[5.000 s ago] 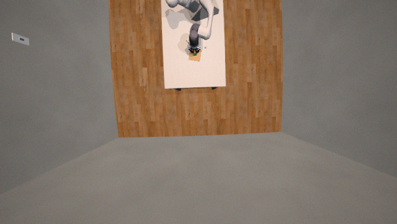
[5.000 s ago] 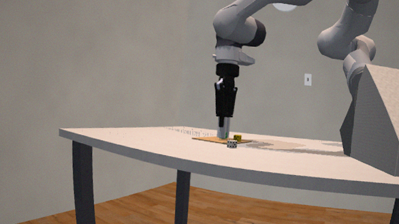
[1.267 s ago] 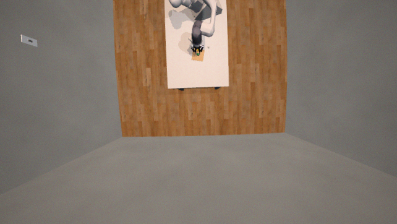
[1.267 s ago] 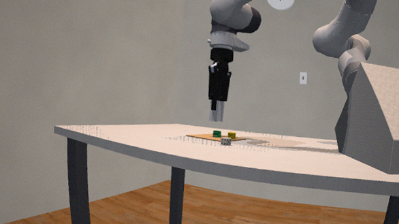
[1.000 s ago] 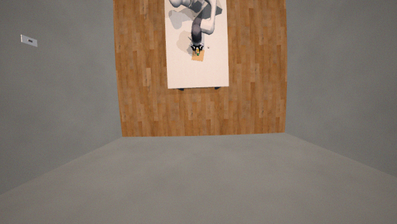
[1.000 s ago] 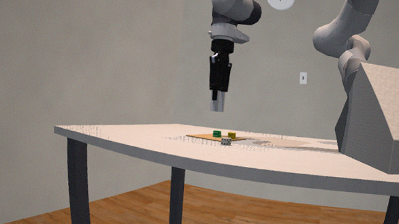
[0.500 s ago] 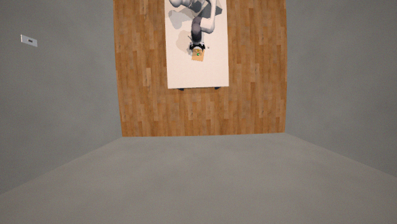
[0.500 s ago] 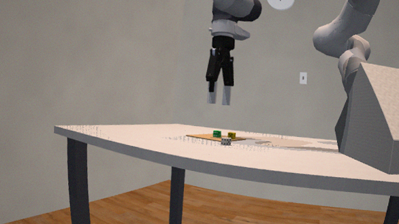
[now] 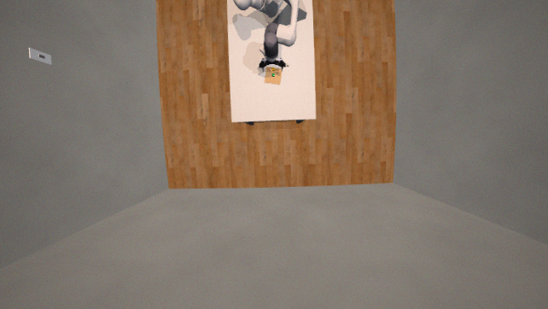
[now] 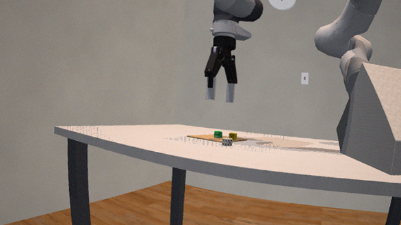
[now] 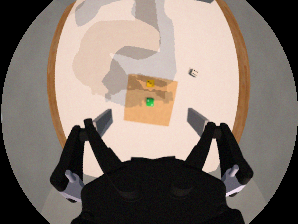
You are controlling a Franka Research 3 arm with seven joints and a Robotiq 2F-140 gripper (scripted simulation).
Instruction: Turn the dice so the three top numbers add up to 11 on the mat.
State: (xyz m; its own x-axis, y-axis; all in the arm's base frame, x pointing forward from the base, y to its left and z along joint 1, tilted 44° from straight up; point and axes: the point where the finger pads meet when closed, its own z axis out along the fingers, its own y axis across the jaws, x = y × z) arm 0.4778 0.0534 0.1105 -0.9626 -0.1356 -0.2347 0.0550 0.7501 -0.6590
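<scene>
Right now my hand is 140 mm to the right of the white die, 120 mm above it and 80 mm past it. Round my hand: yellow die 110 mm below, 50 mm behind, 10 mm to the left; then green die 110 mm below; then tan mat 130 mm below.
</scene>
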